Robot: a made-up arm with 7 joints. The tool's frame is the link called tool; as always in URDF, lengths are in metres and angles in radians.
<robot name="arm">
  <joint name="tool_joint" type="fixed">
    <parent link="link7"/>
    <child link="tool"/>
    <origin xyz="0 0 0" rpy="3.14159 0 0"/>
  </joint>
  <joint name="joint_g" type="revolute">
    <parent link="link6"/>
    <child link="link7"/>
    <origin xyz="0 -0.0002 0.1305" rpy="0 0 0"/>
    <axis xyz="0 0 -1"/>
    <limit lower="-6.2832" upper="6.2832"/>
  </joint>
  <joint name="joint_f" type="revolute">
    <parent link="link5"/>
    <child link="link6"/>
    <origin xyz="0 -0.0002 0.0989" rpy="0 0 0"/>
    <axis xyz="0 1 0"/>
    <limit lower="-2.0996" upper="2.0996"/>
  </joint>
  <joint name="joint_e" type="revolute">
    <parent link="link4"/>
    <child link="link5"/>
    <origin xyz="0 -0.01 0.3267" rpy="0 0 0"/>
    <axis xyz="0 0 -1"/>
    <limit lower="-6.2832" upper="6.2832"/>
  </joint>
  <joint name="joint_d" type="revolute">
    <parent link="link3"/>
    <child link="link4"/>
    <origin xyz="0 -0.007 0.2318" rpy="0 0 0"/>
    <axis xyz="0 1 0"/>
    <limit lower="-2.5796" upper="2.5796"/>
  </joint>
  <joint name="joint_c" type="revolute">
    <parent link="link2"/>
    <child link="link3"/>
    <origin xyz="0 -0.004 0.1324" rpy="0 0 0"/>
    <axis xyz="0 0 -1"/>
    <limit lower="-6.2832" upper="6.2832"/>
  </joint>
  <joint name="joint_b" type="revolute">
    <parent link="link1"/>
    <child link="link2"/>
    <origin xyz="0 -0.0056 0.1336" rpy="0 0 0"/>
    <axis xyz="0 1 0"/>
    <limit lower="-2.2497" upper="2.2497"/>
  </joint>
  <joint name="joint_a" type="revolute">
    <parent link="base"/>
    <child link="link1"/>
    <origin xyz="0 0 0.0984" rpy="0 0 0"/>
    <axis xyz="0 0 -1"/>
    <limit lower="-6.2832" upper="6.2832"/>
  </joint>
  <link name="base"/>
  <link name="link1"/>
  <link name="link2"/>
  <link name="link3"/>
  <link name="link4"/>
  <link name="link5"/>
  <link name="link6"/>
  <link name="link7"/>
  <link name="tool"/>
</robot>
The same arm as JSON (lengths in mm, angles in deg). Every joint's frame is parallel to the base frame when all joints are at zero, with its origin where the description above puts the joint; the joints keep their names.
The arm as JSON. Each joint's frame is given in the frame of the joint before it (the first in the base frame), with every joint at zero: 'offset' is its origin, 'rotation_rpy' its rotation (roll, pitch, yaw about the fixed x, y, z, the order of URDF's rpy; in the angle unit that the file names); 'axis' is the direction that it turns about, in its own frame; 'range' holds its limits. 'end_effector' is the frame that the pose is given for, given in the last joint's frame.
{"length_unit": "mm", "angle_unit": "deg", "chain": [
  {"id": "joint_a", "offset": [0.0, 0.0, 98.4], "rotation_rpy": [0.0, 0.0, 0.0], "axis": "-z", "range": [-360.0, 360.0]},
  {"id": "joint_b", "offset": [0.0, -5.6, 133.6], "rotation_rpy": [0.0, 0.0, 0.0], "axis": "+y", "range": [-128.9, 128.9]},
  {"id": "joint_c", "offset": [0.0, -4.0, 132.4], "rotation_rpy": [0.0, 0.0, 0.0], "axis": "-z", "range": [-360.0, 360.0]},
  {"id": "joint_d", "offset": [0.0, -7.0, 231.8], "rotation_rpy": [0.0, 0.0, 0.0], "axis": "+y", "range": [-147.8, 147.8]},
  {"id": "joint_e", "offset": [0.0, -10.0, 326.7], "rotation_rpy": [0.0, 0.0, 0.0], "axis": "-z", "range": [-360.0, 360.0]},
  {"id": "joint_f", "offset": [0.0, -0.2, 98.9], "rotation_rpy": [0.0, 0.0, 0.0], "axis": "+y", "range": [-120.3, 120.3]},
  {"id": "joint_g", "offset": [0.0, -0.2, 130.5], "rotation_rpy": [0.0, 0.0, 0.0], "axis": "-z", "range": [-360.0, 360.0]}
], "end_effector": {"offset": [0.0, 0.0, 0.0], "rotation_rpy": [180.0, 0.0, 0.0]}}

